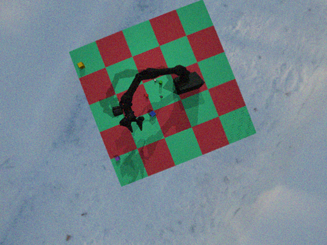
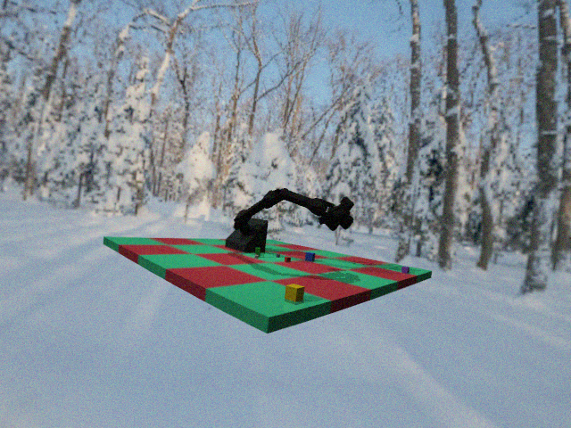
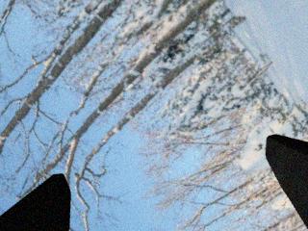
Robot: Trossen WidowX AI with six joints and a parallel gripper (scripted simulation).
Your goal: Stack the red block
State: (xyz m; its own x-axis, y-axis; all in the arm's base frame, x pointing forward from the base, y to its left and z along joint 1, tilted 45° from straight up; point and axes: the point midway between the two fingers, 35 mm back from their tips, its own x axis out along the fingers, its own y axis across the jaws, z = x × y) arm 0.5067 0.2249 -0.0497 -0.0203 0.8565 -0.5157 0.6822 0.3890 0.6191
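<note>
Now: the red block 270 mm below my gripper tip, 260 mm to the right of it and 150 mm behind it. The rest, counted from my gripper tip: purple block (300 mm ahead, 270 mm below, 140 mm to the left); then blue block (260 mm below, 140 mm behind, 90 mm to the right); then yellow block (740 mm to the right, 270 mm ahead, 260 mm below).
</note>
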